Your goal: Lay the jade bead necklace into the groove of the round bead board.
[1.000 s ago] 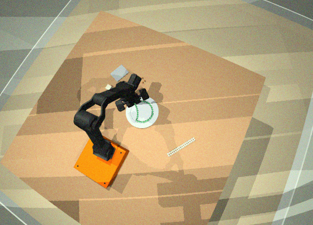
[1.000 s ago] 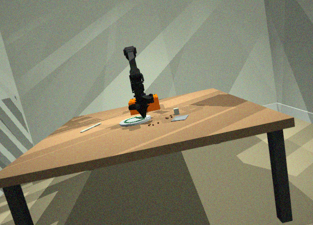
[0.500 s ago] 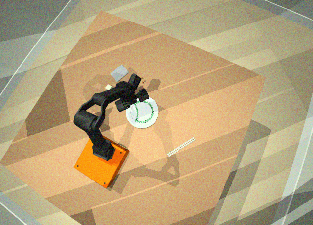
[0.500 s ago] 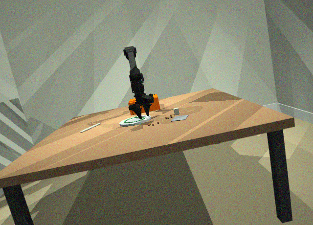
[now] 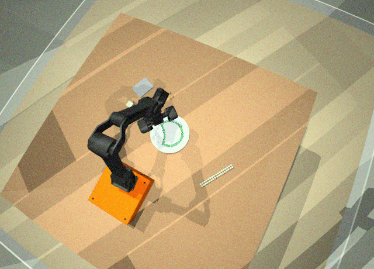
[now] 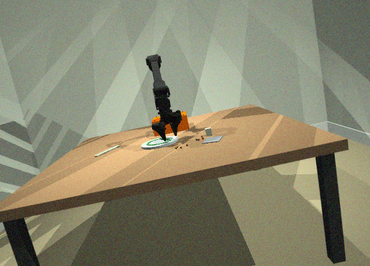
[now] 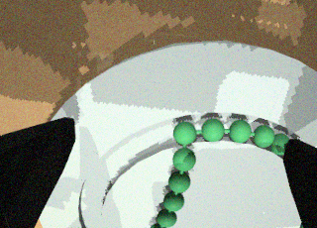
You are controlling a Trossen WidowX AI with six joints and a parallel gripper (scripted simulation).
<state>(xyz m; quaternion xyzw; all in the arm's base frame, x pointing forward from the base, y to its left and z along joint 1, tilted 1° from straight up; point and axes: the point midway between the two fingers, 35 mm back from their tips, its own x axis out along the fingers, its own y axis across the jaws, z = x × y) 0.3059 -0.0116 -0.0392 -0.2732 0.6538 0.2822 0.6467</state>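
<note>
My gripper tip is now 60 mm to the left of the round bead board, 30 mm past it and 10 mm above it. Round my gripper tip: grey flat plate 190 mm to the left, 160 mm ahead, 20 mm below; small white cube 200 mm to the left, 40 mm ahead.
</note>
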